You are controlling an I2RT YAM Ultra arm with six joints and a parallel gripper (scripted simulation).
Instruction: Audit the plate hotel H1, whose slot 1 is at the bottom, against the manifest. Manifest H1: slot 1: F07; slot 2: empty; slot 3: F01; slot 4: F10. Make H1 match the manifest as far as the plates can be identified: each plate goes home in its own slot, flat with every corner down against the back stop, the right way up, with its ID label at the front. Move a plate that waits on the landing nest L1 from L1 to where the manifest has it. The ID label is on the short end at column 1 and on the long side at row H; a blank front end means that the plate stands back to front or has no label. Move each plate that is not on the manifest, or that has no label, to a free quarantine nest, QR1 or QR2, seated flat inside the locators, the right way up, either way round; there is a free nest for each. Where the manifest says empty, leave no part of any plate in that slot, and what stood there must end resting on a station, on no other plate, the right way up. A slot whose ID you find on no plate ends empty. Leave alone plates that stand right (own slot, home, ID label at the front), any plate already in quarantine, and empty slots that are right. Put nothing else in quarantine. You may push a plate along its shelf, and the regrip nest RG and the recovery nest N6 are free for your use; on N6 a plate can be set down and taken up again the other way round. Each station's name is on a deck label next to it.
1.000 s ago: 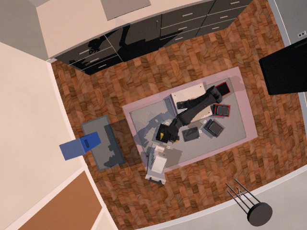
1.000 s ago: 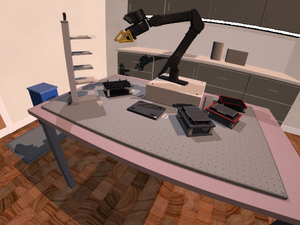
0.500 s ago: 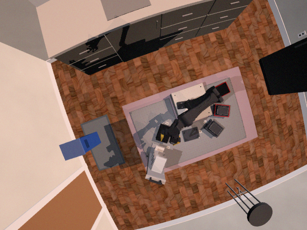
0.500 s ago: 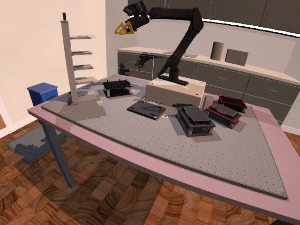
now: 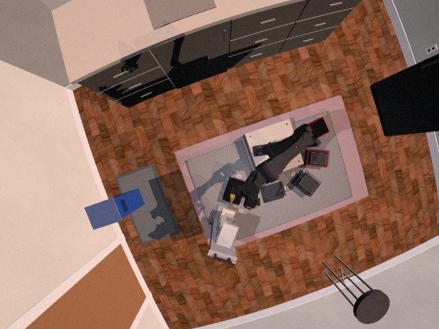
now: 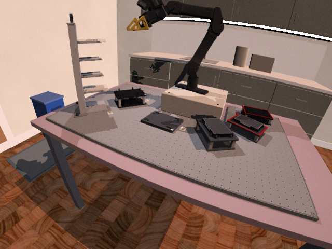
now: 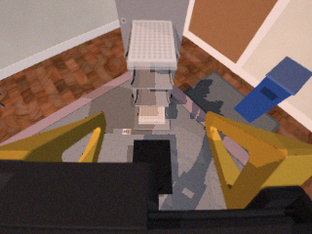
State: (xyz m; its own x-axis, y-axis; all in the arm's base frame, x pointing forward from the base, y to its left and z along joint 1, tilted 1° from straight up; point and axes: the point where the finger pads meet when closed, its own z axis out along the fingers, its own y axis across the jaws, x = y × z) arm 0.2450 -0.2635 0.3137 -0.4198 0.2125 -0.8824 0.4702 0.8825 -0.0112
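My hand is 26 cm short of the tag reading 4, 6 cm to the left of it and 6 cm above it. From my hand the other things lie so: L1 deck label 3 cm behind, 45 cm to the left, 40 cm below; then H1 deck label 17 cm ahead, 2 cm to the left, 40 cm below; then N6 label 6 cm ahead, 39 cm to the left, 40 cm below.
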